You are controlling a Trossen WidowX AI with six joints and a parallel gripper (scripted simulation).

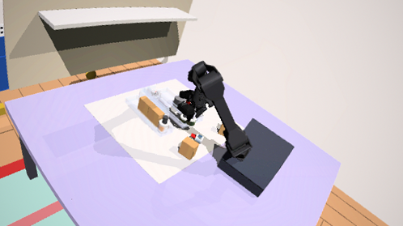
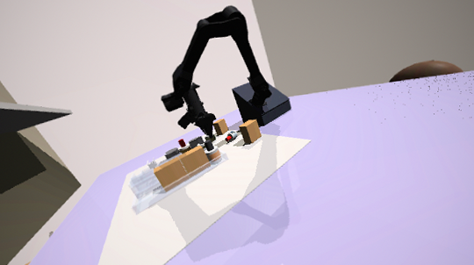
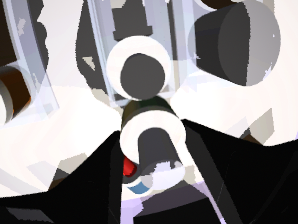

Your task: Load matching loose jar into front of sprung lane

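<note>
Now: the jar 12 cm to the left of my gripper tip, 6 cm ahead of it and 1 cm below it. From my gripper tip the other things lie so: clear lane rack 19 cm ahead, 3 cm below.
</note>
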